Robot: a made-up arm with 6 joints.
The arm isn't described. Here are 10 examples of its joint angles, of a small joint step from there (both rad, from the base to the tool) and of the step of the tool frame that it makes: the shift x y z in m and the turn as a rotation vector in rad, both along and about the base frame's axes.
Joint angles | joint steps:
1: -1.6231 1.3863 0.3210 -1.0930 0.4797 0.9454 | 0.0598 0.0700 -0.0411 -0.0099 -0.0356 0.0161
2: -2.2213 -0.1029 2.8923 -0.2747 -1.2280 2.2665 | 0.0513 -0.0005 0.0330 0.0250 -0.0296 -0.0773
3: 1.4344 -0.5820 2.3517 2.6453 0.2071 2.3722 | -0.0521 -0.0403 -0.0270 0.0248 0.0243 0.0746
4: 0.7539 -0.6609 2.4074 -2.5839 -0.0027 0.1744 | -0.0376 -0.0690 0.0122 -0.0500 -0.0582 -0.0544
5: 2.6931 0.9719 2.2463 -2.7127 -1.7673 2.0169 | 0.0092 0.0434 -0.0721 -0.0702 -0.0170 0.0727
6: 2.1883 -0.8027 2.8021 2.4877 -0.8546 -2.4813 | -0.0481 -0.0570 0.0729 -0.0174 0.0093 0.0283
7: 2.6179 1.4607 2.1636 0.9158 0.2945 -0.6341 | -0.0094 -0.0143 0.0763 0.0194 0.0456 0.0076
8: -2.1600 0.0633 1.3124 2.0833 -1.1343 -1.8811 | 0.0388 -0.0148 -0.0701 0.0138 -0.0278 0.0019
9: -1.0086 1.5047 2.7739 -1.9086 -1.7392 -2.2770 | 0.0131 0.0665 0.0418 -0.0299 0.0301 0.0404
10: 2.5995 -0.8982 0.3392 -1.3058 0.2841 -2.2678 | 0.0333 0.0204 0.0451 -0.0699 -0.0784 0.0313
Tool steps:
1: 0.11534 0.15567 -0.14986 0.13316 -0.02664 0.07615
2: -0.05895 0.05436 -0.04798 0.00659 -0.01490 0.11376
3: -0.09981 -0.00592 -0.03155 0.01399 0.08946 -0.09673
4: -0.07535 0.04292 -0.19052 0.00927 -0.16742 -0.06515
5: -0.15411 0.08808 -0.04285 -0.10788 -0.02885 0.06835
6: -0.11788 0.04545 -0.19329 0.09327 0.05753 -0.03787
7: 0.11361 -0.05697 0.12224 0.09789 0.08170 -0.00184
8: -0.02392 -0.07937 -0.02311 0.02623 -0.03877 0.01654
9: 0.02495 -0.01588 -0.03810 0.02553 -0.04436 0.03442
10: 0.00876 -0.03495 0.02162 0.05018 -0.02977 0.09430
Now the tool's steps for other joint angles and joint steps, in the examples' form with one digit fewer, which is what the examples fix.
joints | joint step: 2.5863 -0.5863 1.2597 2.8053 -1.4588 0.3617 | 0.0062 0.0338 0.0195 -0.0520 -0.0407 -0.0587
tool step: -0.0277 0.0414 0.0103 0.0693 0.0095 0.0508
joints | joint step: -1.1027 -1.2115 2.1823 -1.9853 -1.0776 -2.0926 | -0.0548 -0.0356 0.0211 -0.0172 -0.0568 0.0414
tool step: 0.1210 -0.0109 -0.1058 -0.0980 -0.0589 -0.0895
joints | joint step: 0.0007 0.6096 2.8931 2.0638 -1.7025 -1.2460 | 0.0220 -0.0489 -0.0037 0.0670 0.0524 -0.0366
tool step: -0.0839 -0.0072 -0.0348 0.0009 -0.0503 -0.0732
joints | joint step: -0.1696 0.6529 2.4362 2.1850 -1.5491 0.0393 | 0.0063 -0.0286 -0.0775 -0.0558 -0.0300 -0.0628
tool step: 0.0685 -0.0214 0.0307 -0.0231 -0.0164 0.0597
